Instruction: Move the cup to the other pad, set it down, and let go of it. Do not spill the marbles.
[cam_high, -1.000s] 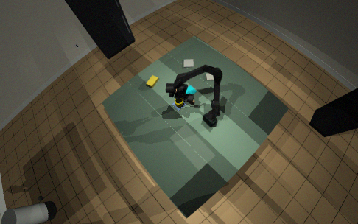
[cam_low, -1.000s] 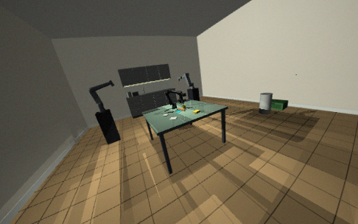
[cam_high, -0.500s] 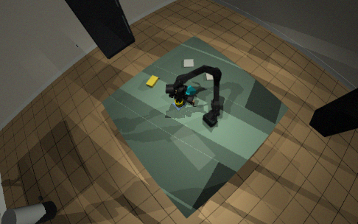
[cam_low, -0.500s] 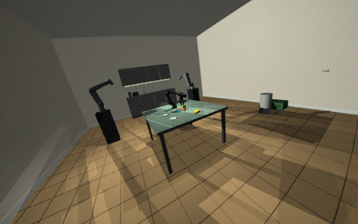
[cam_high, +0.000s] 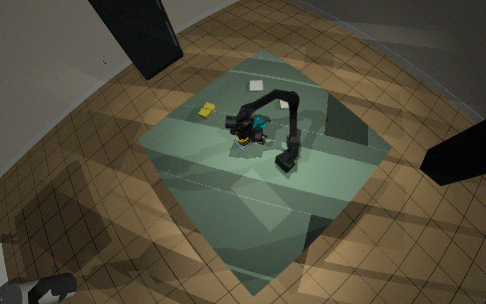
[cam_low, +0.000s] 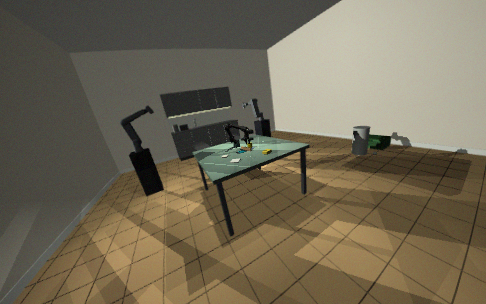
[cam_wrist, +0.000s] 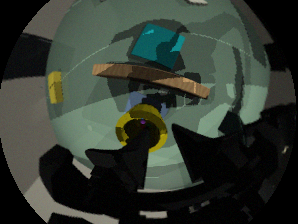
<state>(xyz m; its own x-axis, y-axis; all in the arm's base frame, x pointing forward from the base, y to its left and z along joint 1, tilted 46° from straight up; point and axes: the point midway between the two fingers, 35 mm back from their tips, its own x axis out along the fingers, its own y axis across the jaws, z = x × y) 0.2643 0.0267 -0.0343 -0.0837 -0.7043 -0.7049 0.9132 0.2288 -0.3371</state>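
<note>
Right now my gripper tip is 20 mm short of the yellow cup, 10 mm to the right of it and 20 mm above it. Also, from my gripper tip: blue pad: 30 mm ahead, 10 mm to the left, 60 mm below; teal pad: 40 mm ahead, 150 mm to the right, 60 mm below; flat wooden bar: 40 mm ahead, 70 mm to the right, 40 mm below.
</note>
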